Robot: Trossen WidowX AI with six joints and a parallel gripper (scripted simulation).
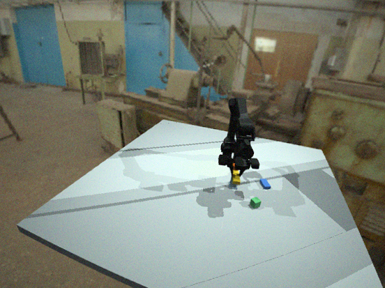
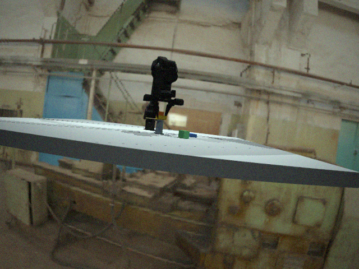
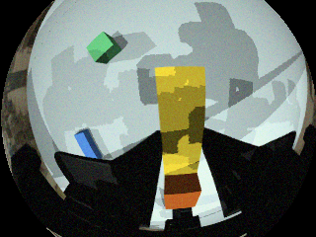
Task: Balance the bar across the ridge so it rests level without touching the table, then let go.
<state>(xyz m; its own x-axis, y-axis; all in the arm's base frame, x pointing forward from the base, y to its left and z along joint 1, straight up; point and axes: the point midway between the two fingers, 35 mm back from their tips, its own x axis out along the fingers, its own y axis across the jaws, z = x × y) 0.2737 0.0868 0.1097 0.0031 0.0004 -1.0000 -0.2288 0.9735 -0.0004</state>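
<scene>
Now: gripper tip 40 mm past the bar, 10 mm to the left of it and 10 mm below it. Also, from my gripper tip: flat blue block: 100 mm behind, 150 mm to the left, 70 mm below; then green cube: 80 mm ahead, 110 mm to the left, 60 mm below.
</scene>
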